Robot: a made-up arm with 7 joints. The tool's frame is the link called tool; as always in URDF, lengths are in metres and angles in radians. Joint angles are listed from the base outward. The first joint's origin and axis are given. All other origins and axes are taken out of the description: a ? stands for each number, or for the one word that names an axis. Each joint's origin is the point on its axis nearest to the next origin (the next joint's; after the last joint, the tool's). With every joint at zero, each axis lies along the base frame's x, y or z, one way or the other. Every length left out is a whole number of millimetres.
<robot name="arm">
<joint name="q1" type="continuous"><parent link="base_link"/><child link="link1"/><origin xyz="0 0.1 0.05" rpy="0 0 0"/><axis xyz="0 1 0"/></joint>
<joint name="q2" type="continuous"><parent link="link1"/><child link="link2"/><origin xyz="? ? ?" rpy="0 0 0"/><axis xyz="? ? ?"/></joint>
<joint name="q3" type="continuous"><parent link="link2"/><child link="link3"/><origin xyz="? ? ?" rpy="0 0 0"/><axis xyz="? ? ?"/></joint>
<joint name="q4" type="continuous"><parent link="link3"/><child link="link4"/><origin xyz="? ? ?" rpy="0 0 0"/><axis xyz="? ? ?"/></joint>
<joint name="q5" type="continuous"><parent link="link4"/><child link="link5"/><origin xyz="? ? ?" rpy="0 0 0"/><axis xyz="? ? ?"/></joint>
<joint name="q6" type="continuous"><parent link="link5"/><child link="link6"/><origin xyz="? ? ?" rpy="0 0 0"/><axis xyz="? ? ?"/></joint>
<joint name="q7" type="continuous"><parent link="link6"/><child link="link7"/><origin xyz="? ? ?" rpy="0 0 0"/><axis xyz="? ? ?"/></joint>
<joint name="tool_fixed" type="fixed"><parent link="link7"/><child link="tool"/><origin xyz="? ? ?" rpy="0 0 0"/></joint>
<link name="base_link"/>
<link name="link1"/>
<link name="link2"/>
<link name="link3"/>
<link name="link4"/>
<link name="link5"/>
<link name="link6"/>
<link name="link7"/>
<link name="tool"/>
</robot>
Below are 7 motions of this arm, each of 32 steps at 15 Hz.
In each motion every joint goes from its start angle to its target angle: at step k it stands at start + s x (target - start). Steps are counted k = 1, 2, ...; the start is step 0. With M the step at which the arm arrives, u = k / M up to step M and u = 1 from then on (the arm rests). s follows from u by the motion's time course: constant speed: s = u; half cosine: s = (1 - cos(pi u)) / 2; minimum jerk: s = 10 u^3 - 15 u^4 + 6 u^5.
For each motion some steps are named. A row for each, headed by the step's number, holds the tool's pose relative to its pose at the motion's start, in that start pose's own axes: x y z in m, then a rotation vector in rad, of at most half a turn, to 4 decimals.
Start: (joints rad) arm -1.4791 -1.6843 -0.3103 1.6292 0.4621 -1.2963 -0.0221
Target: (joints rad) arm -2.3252 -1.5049 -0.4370 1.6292 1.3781 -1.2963 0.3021
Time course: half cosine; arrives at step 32
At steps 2, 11, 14, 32:
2: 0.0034 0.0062 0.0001 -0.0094 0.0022 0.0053
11: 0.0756 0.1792 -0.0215 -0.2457 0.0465 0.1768
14: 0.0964 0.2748 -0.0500 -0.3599 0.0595 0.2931
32: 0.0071 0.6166 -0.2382 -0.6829 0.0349 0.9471

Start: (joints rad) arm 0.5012 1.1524 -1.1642 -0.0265 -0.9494 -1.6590 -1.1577
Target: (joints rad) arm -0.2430 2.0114 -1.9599 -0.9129 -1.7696 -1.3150 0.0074
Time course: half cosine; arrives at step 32
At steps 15, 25, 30, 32:
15: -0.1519 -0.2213 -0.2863 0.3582 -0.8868 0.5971
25: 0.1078 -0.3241 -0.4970 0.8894 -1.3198 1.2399
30: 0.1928 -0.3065 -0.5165 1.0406 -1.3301 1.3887
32: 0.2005 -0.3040 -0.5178 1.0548 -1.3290 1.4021

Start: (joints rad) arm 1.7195 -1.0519 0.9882 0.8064 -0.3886 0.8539 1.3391
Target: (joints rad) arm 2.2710 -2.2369 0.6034 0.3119 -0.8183 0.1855 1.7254
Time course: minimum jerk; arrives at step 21
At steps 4, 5, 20, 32:
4: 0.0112 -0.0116 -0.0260 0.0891 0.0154 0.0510
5: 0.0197 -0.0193 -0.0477 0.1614 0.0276 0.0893
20: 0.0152 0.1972 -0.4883 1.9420 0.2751 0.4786
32: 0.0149 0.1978 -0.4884 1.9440 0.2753 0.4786

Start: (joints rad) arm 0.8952 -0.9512 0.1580 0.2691 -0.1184 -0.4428 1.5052
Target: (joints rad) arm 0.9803 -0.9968 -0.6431 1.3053 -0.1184 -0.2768 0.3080
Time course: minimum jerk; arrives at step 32
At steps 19, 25, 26, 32:
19: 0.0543 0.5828 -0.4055 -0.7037 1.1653 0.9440
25: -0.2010 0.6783 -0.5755 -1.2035 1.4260 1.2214
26: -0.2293 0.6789 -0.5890 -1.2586 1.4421 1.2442
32: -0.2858 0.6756 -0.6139 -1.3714 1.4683 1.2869

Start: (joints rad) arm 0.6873 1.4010 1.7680 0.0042 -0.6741 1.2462 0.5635
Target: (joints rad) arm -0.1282 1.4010 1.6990 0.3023 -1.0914 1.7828 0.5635
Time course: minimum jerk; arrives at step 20
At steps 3, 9, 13, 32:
3: 0.0041 0.0041 0.0005 -0.0099 0.0101 0.0013
9: 0.0537 0.0680 0.0079 -0.1580 0.1262 0.0350
13: 0.0830 0.1329 0.0166 -0.3005 0.1847 0.0865
32: 0.0917 0.1749 0.0238 -0.3903 0.1959 0.1271

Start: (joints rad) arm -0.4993 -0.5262 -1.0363 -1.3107 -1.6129 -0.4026 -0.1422
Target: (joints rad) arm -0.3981 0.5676 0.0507 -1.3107 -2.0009 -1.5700 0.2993
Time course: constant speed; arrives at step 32
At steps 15, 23, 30, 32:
15: -0.0106 -0.1167 -0.1051 0.2511 -0.4807 1.1254
23: -0.0639 -0.1407 -0.1761 0.2817 -0.7983 1.6957
30: -0.1269 -0.1501 -0.2586 0.2002 -1.0472 2.1774
32: -0.1458 -0.1503 -0.2867 0.1527 -1.1050 2.3112

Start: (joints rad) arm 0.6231 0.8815 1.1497 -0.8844 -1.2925 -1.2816 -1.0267
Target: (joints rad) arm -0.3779 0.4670 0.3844 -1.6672 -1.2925 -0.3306 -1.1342
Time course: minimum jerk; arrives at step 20
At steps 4, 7, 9, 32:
4: 0.0128 -0.0167 -0.0029 0.0217 0.0271 0.0259
7: 0.0627 -0.0642 -0.0121 0.0859 0.1284 0.0973
9: 0.1233 -0.1026 -0.0229 0.1422 0.2513 0.1516
32: 0.3577 -0.1618 -0.0888 0.2496 0.8100 0.1704

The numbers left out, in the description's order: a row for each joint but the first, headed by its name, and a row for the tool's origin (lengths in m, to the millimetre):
q2: xyz 0.07 0 -0.01, axis 0 0 -1
q3: xyz 0.19 -0.03 0, axis 1 0 0
q4: xyz 0 -0.06 -0.04, axis -1 0 0
q5: xyz 0 0.12 0.21, axis 0 -1 0
q6: xyz 0.01 0 0.1, axis 0 0 -1
q7: xyz 0.1 -0.26 0, axis 0 -1 0
tool: xyz 0.03 0 0.35

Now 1 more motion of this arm.
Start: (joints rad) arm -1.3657 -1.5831 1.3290 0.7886 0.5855 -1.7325 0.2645
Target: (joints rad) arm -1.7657 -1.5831 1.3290 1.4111 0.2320 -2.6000 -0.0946
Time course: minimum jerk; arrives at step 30
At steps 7, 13, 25, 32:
7: 0.0820 -0.0087 -0.0455 0.0741 0.0983 0.1080
13: 0.3117 0.0286 -0.2448 0.3325 0.4091 0.4592
25: 0.4715 0.3284 -0.6815 0.9310 0.9029 1.1125
32: 0.4684 0.3509 -0.7024 0.9713 0.9244 1.1482

